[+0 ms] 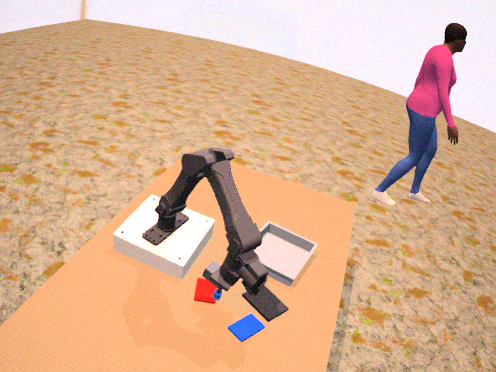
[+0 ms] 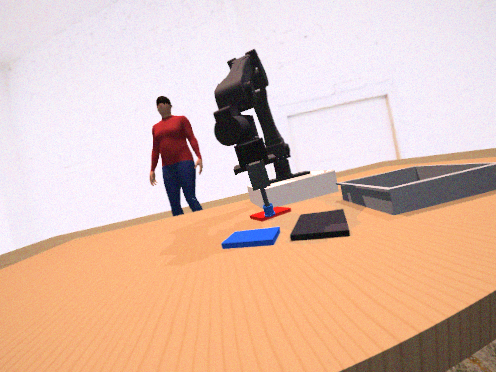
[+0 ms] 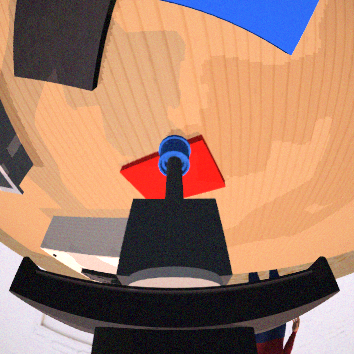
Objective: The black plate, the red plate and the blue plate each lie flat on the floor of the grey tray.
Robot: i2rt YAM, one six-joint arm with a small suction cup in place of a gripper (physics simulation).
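Pixels of known places: hand at its tool point: point(image 1: 216, 296) point(image 2: 270, 214) point(image 3: 173, 149); arm's base at its link origin: point(image 1: 166, 227) point(image 2: 284, 179).
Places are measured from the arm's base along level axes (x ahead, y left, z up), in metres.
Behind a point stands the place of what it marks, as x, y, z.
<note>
The red plate point(image 1: 204, 289) @(0.243, -0.102, -0.066) point(image 2: 282, 210) @(0.266, -0.066, -0.066) point(image 3: 205, 172) @(0.259, -0.134, -0.066) lies flat on the wooden table in front of the arm's base. My suction cup point(image 1: 217, 294) point(image 2: 269, 211) point(image 3: 174, 154) is pressed down on it close to one edge. The black plate point(image 1: 266, 303) @(0.437, -0.027, -0.066) point(image 2: 320, 224) @(0.454, -0.027, -0.066) point(image 3: 56, 38) @(0.402, -0.016, -0.066) lies flat on the table beside the grey tray point(image 1: 291, 230) @(0.359, 0.339, -0.024) point(image 2: 394, 201) @(0.467, 0.109, -0.051). The blue plate point(image 1: 246, 327) @(0.431, -0.158, -0.065) point(image 2: 251, 238) @(0.451, -0.153, -0.065) point(image 3: 253, 17) @(0.404, -0.158, -0.065) lies flat nearer the table's front. The tray holds no plate.
The arm stands on a white base block point(image 1: 173, 251) @(0.092, -0.076, -0.006) point(image 2: 298, 190) @(0.134, 0.016, -0.039) point(image 3: 84, 235) @(0.127, 0.054, -0.037) to the left of the tray. A person point(image 1: 416, 147) walks on the floor past the table's far right. Another person point(image 2: 173, 155) stands behind the table.
</note>
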